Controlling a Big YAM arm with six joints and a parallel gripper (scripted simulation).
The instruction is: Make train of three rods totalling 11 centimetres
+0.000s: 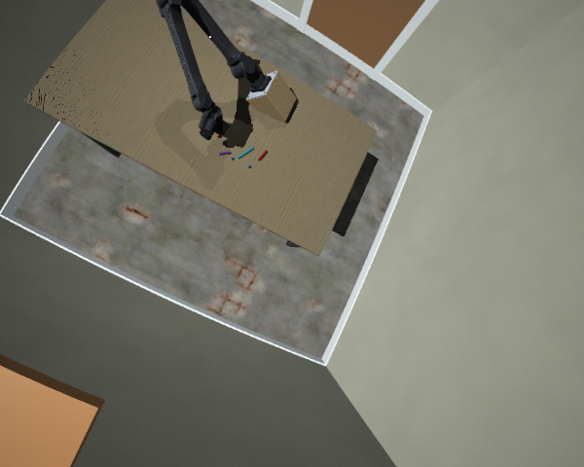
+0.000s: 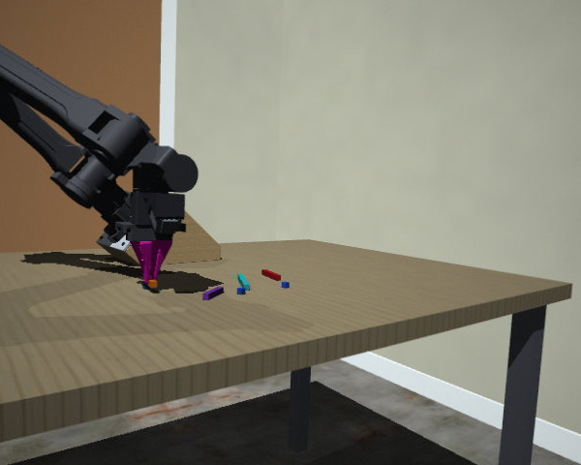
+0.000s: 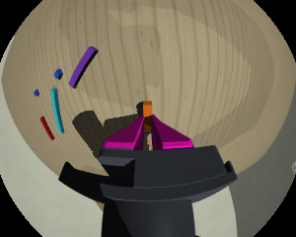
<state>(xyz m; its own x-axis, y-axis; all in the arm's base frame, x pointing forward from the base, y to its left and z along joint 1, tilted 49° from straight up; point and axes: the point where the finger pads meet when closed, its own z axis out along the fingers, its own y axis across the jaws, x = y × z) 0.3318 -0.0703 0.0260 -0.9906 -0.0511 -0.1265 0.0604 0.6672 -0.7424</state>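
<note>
The orange rod is 1 cm below my hand. Round my hand: turquoise rod (2 cm ahead, 17 cm to the left, 2 cm below); then purple rod (8 cm ahead, 8 cm to the left, 2 cm below); then red rod (2 cm behind, 26 cm to the left, 2 cm below).
</note>
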